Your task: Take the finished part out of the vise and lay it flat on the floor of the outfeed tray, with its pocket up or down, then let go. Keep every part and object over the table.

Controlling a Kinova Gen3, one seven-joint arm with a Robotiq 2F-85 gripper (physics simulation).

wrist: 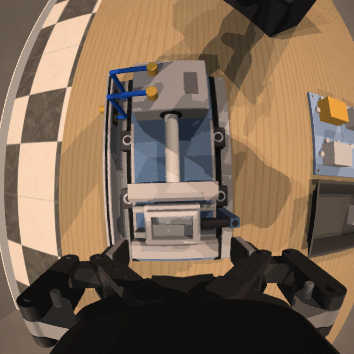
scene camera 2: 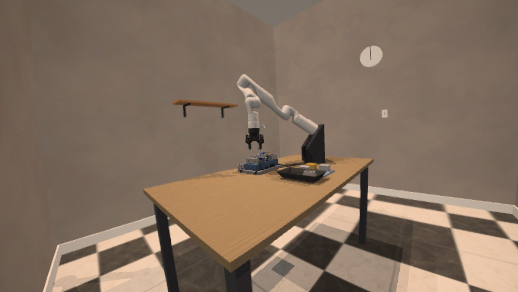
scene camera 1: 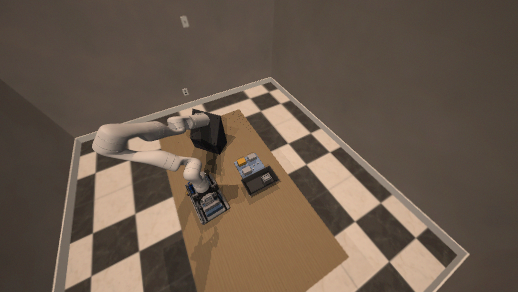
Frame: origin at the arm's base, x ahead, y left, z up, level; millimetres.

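Seen in the pictures: gripper, fingertip midpoint: [wrist: 179, 250] [scene camera 2: 254, 149] [scene camera 1: 208, 197]; arm's base, link origin: [scene camera 2: 314, 130] [scene camera 1: 204, 119].
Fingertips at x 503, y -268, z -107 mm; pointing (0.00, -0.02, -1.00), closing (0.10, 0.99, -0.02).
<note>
Offsets run from my fingertips to a thing's top centre. "spot": to the spot under its first point.
The finished part @(dx -10, dy -7, dz -36 mm) [wrist: 172, 211], a light grey rectangular block with its pocket up, sits in the front end of the vise @(dx -78, dy -4, dz -52 mm) [scene camera 1: 215, 211] [scene camera 2: 254, 166] [wrist: 172, 192], beside the pale jaw bar. Whether the jaws touch it is hard to tell. My gripper [scene camera 2: 255, 148] [wrist: 179, 250] is open and empty, pointing down above the vise. In the wrist view its fingertips are spread wider than the part, near the vise's front edge. The black outfeed tray [scene camera 1: 254, 185] [scene camera 2: 290, 175] [wrist: 312, 220] stands to the right of the vise in the wrist view. A grey pocketed part @(dx +70, dy +399, dz -104 mm) [scene camera 1: 266, 177] [wrist: 351, 215] lies in it.
Blue hoses @(spot: dx -157, dy -32, dz -42 mm) [wrist: 132, 94] with brass fittings rise at the vise's rear left in the wrist view. A dark rod @(dx -4, dy +41, dz -55 mm) [wrist: 216, 223] sticks out beside the part. A blue plate @(dx -102, dy +376, dz -143 mm) [wrist: 325, 134] with an orange block @(dx -154, dy +339, dz -108 mm) [scene camera 1: 242, 161] [wrist: 333, 111] and grey blocks adjoins the tray. The black arm mount [scene camera 1: 214, 137] [scene camera 2: 315, 145] stands behind.
</note>
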